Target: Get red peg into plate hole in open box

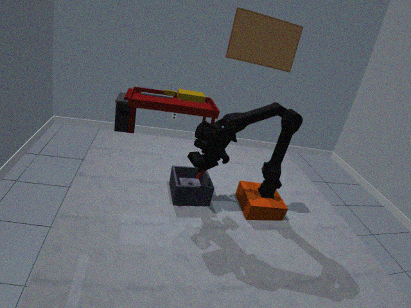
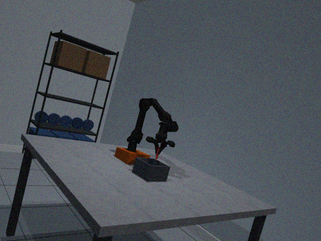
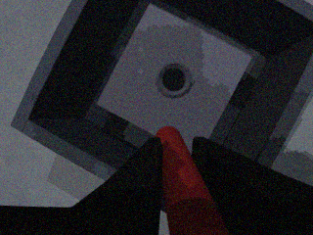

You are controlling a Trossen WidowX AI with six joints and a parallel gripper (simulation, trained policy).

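Now: the red peg 1 cm to the left of my gripper tip, 1 cm behind it and 1 cm above it. The rest, counted from my gripper tip: pale plate 10 cm below, 3 cm to the right, 2 cm ahead; then dark box 12 cm below, 3 cm to the right, 2 cm ahead.
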